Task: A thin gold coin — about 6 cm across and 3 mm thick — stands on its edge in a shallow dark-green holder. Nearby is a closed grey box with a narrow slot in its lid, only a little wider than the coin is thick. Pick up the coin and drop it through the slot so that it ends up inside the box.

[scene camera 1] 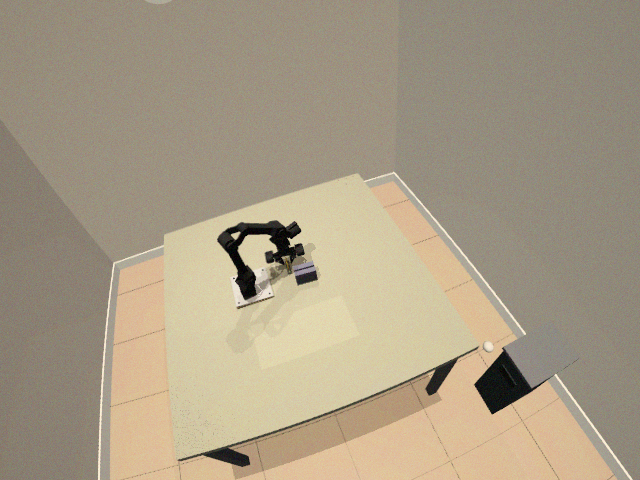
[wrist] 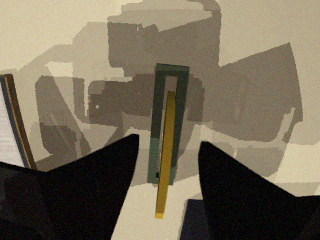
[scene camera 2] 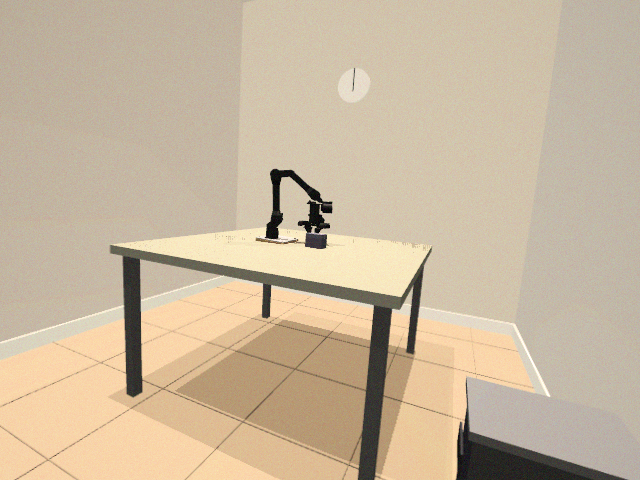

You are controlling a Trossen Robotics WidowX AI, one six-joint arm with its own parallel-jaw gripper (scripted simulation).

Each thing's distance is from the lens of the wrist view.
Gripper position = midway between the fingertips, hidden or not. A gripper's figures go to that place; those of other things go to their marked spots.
my gripper [wrist: 169,145]: 0.10 m
gold coin [wrist: 169,122]: 0.07 m
